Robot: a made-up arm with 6 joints.
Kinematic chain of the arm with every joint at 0, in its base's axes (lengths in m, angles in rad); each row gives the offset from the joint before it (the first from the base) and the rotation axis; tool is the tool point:
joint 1: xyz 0 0 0.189 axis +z
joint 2: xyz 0 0.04 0 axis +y
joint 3: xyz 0 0 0.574 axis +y
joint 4: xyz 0 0 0.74 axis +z
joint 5: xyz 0 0 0 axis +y
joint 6: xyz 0 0 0.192 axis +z
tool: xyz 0 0 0
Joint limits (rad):
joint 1: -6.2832..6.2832
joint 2: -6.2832..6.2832
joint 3: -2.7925..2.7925
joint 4: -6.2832..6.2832
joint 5: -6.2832..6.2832
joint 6: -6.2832..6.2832
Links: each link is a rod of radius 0.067 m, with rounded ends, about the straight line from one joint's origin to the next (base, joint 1, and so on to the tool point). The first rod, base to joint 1, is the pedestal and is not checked.
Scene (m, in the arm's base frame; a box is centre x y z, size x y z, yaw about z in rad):
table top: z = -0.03
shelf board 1: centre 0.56 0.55 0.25 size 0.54 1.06 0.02 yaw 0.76
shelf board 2: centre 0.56 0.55 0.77 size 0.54 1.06 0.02 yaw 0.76
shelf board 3: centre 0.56 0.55 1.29 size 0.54 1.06 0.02 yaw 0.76
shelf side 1: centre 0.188 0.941 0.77 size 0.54 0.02 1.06 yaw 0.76
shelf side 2: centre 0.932 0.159 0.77 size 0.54 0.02 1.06 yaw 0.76
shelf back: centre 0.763 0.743 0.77 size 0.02 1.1 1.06 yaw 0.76
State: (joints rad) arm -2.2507 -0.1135 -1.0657 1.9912 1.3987 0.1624
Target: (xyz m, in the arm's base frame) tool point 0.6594 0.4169 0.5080
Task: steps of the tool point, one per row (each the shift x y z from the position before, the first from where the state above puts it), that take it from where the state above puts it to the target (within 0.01 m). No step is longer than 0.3 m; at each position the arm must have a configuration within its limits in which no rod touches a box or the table.
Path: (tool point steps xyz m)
1: -0.1958 -0.1698 0.0395
2: -0.1688 -0.1769 -0.0394
3: -0.0559 -0.0223 0.1901
4: -0.0416 -0.0702 0.1370
5: -0.0051 -0.0970 0.0750
6: 0.0392 -0.0942 0.0094
7: 0.0743 -0.0628 -0.0540
8: 0.0863 -0.0117 -0.1098
9: 0.0682 0.0438 -0.1534
10: 0.0216 0.0869 -0.1824
11: -0.0436 0.1041 -0.1950
12: -0.1124 0.0884 -0.1919
13: 0.1718 0.1186 0.0258
14: 0.1473 0.1847 -0.0258

